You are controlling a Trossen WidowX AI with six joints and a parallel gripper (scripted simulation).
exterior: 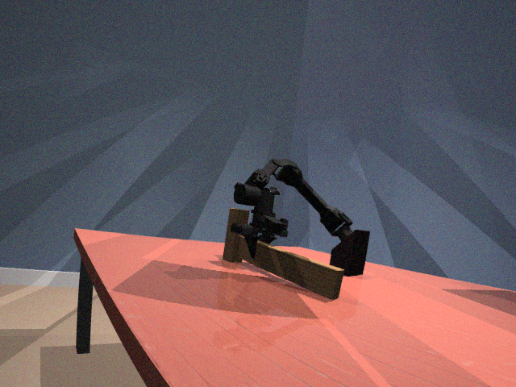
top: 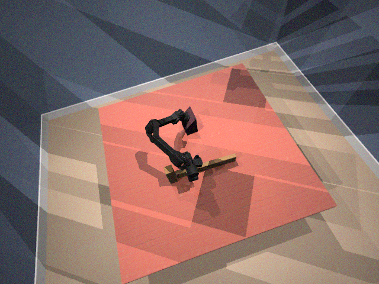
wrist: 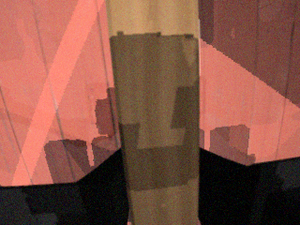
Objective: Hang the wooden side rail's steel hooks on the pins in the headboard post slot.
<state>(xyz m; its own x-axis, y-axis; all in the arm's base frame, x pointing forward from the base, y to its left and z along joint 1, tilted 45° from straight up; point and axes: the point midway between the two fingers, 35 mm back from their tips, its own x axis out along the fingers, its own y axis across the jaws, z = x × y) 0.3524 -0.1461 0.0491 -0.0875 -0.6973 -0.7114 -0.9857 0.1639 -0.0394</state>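
Now: gripper tip 2 cm past the headboard post, 12 cm to the left of it and 4 cm below it.
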